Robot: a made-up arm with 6 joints. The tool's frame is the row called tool. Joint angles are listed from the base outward. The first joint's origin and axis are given. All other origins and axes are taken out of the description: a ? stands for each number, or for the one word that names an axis. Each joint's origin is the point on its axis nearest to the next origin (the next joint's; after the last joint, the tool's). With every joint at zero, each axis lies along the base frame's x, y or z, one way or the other. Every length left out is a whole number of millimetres.
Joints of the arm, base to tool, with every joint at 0 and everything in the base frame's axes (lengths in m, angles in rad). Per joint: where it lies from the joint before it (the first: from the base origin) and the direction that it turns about. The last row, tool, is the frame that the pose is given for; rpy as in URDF.
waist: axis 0 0 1 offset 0.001 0.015 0.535
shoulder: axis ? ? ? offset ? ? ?
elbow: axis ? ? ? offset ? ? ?
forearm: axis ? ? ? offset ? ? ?
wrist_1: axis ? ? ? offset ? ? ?
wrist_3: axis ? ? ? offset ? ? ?
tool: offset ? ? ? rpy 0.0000 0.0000 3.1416
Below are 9 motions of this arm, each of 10 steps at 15 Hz.
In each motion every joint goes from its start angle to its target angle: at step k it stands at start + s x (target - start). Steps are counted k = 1, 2, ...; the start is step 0. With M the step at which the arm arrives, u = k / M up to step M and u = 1 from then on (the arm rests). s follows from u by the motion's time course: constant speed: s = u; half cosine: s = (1 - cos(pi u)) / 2; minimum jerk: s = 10 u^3 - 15 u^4 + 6 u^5.
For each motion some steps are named. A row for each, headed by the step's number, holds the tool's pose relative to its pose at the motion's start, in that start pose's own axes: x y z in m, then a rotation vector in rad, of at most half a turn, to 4 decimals.
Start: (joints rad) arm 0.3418 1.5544 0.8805 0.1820 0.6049 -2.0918
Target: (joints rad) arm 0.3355 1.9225 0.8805 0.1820 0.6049 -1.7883
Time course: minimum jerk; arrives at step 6
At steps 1, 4, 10:
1: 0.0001 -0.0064 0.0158 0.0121 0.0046 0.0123
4: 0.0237 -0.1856 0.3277 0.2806 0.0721 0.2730
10: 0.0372 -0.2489 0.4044 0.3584 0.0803 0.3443

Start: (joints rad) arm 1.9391 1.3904 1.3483 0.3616 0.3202 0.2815
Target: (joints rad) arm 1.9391 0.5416 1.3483 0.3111 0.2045 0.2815
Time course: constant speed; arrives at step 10
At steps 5, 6, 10:
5: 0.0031 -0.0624 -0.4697 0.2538 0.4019 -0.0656
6: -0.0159 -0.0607 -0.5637 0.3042 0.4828 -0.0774
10: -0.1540 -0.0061 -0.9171 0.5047 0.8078 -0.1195

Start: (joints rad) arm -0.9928 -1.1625 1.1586 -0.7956 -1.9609 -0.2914
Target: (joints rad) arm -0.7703 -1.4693 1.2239 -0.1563 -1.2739 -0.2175
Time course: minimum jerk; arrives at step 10
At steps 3, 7, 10:
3: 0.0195 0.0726 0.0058 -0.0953 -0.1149 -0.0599
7: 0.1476 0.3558 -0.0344 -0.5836 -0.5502 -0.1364
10: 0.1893 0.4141 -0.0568 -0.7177 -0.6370 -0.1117

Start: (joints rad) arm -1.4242 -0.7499 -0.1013 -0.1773 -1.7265 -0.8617
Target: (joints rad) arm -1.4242 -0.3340 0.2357 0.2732 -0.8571 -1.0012
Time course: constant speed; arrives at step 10
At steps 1, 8, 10:
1: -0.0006 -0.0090 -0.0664 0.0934 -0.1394 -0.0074
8: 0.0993 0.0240 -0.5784 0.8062 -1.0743 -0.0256
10: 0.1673 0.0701 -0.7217 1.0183 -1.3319 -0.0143

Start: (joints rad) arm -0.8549 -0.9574 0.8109 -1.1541 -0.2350 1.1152
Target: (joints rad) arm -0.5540 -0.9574 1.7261 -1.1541 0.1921 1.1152
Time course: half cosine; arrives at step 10
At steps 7, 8, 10:
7: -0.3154 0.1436 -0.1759 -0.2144 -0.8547 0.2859
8: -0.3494 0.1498 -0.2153 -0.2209 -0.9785 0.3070
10: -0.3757 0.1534 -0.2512 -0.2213 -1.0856 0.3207

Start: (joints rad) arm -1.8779 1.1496 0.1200 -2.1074 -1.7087 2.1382
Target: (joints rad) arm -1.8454 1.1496 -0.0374 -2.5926 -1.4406 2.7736
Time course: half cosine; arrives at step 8
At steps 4, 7, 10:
4: 0.0057 0.0086 -0.0016 -0.2881 -0.0685 0.2605
7: 0.0160 0.0148 -0.0085 -0.5729 -0.0350 0.4680
10: 0.0171 0.0152 -0.0093 -0.5964 -0.0281 0.4834

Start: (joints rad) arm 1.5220 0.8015 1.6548 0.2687 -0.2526 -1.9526
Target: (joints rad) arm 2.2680 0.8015 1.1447 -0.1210 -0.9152 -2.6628
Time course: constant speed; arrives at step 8
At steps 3, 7, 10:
3: 0.2898 0.1333 -0.0715 -0.5158 0.1061 -0.4965
7: 0.6584 0.1850 -0.3315 -1.3205 0.1032 -0.8757
10: 0.7330 0.1736 -0.4183 -1.5317 0.0690 -0.9014

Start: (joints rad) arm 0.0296 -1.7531 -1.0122 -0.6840 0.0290 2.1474
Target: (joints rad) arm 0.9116 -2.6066 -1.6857 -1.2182 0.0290 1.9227
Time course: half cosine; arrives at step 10
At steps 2, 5, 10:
2: 0.1001 -0.1009 0.0586 0.1427 0.0490 -0.1494
5: 0.3482 -0.6075 0.1429 0.7435 0.2396 -0.7962
10: 0.2217 -1.1147 -0.0102 1.5622 0.4041 -1.4681

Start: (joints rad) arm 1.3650 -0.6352 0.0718 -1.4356 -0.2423 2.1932
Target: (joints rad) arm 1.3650 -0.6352 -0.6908 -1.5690 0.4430 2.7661
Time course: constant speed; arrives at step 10
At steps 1, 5, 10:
1: 0.0274 -0.0169 -0.0010 -0.0035 0.0923 0.0286
5: 0.1336 -0.0888 -0.0318 0.0440 0.4787 0.1879
10: 0.2434 -0.1753 -0.1304 0.2521 0.9628 0.4747

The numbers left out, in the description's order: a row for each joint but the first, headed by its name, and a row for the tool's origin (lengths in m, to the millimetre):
shoulder: axis 0 1 0, xyz -0.012 0.032 0.000
elbow: axis 0 1 0, xyz -0.026 0.000 1.003
forearm: axis 0 0 1, xyz -0.019 0.000 0.306
wrist_1: axis 0 1 0, xyz -0.005 -0.021 0.000
wrist_3: axis 0 0 1, xyz -0.004 0.000 0.127
tool: xyz 0.026 -0.018 0.000

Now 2 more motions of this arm.
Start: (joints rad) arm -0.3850 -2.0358 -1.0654 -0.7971 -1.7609 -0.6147
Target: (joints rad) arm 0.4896 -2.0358 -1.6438 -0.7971 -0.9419 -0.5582
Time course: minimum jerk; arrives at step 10
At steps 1, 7, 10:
1: -0.0022 0.0040 -0.0034 0.0087 0.0016 -0.0018
7: -0.2409 0.4296 -0.1349 0.6860 0.1911 -0.2873
10: -0.2845 0.5121 -0.1166 0.7755 0.2381 -0.3579

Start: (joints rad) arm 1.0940 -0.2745 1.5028 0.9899 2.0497 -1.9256
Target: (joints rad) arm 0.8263 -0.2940 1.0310 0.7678 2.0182 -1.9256
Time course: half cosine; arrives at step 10
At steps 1, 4, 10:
1: 0.0018 0.0010 -0.0021 -0.0083 -0.0136 -0.0024
4: 0.0274 0.0114 -0.0292 -0.1173 -0.1959 -0.0271
10: 0.0937 0.0197 -0.0736 -0.3354 -0.5861 -0.0452

